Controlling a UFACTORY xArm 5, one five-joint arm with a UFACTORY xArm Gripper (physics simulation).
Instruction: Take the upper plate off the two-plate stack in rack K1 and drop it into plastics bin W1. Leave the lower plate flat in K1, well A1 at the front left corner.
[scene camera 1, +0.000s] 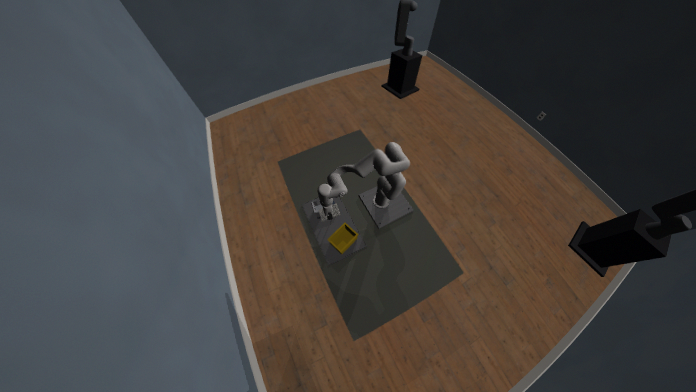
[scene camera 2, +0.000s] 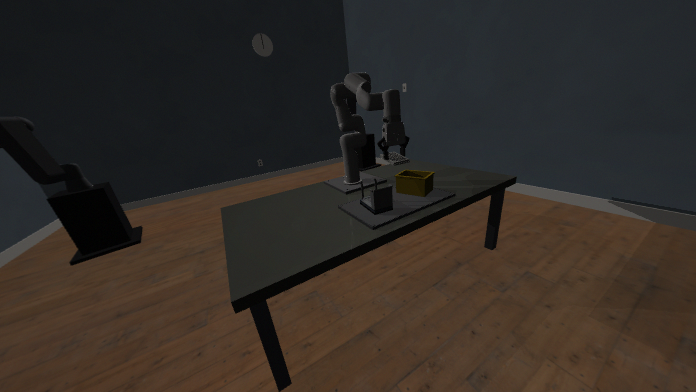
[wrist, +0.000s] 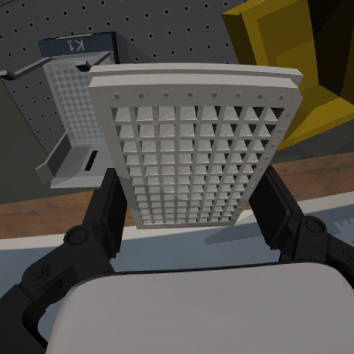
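Where they show: gripper, fingertip midpoint: (scene camera 2: 394, 158) (wrist: 189, 183); arm's base at its link origin: (scene camera 1: 380, 201) (scene camera 2: 353, 182).
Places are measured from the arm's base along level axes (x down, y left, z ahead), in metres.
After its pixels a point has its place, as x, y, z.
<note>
My gripper (scene camera 1: 328, 216) @[-0.212, -0.076, 0.415] (scene camera 2: 394, 153) @[-0.212, -0.076, 0.415] (wrist: 189, 183) @[-0.212, -0.076, 0.415] is shut on the upper plate (scene camera 2: 396, 158) @[-0.212, -0.078, 0.427] (wrist: 190, 150) @[-0.222, -0.068, 0.384], a pale grid of square wells, and holds it up above the base board. In the wrist view the plate lies between rack K1 at upper left and the bin at upper right, over neither's middle. Rack K1 (scene camera 1: 316, 206) (scene camera 2: 382, 198) @[-0.065, -0.225, 0.460] (wrist: 65, 172) @[-0.094, -0.248, 0.448] stands on the board. The lower plate (wrist: 77, 107) @[-0.033, -0.210, 0.391], pale and finely gridded, shows inside K1, partly hidden behind the held plate; its A1 corner cannot be made out. The yellow bin W1 (scene camera 1: 343, 238) @[-0.001, 0.067, 0.410] (scene camera 2: 414, 185) @[-0.051, 0.028, 0.455] (wrist: 287, 35) @[-0.001, 0.094, 0.398] stands open beside K1.
The dark perforated board (scene camera 2: 410, 206) @[0.005, -0.099, 0.518] (wrist: 165, 20) @[0.005, -0.060, 0.338] bears the rack and bin. K1 has thin upright guides. The table (scene camera 1: 400, 280) @[0.018, 0.533, 0.274] (scene camera 2: 300, 225) @[0.018, -0.532, 0.233] extends past the board. My arm's base plate (scene camera 1: 395, 215) @[0.000, 0.160, -0.009] is beside it. Black pedestals (scene camera 1: 404, 72) (scene camera 2: 95, 220) with other arms stand apart.
</note>
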